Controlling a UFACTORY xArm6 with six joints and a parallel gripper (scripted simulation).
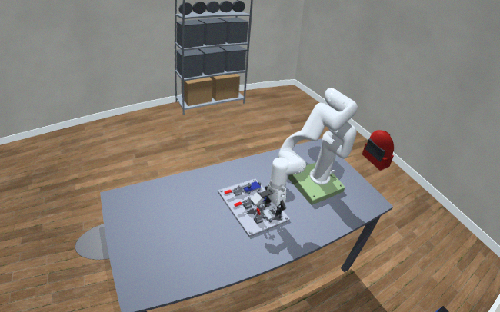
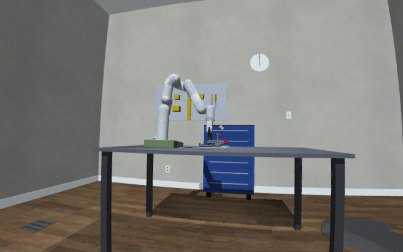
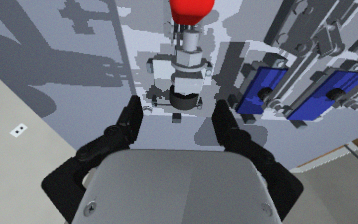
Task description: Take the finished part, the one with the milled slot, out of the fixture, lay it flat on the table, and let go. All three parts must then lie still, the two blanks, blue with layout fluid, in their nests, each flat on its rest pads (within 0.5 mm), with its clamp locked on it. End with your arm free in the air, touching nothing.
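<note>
Now: the pale grey part 4 cm below my hand and 1 cm behind it. The rest, counted from my hand: fixture plate 11 cm to the right, 7 cm below, 6 cm ahead.
</note>
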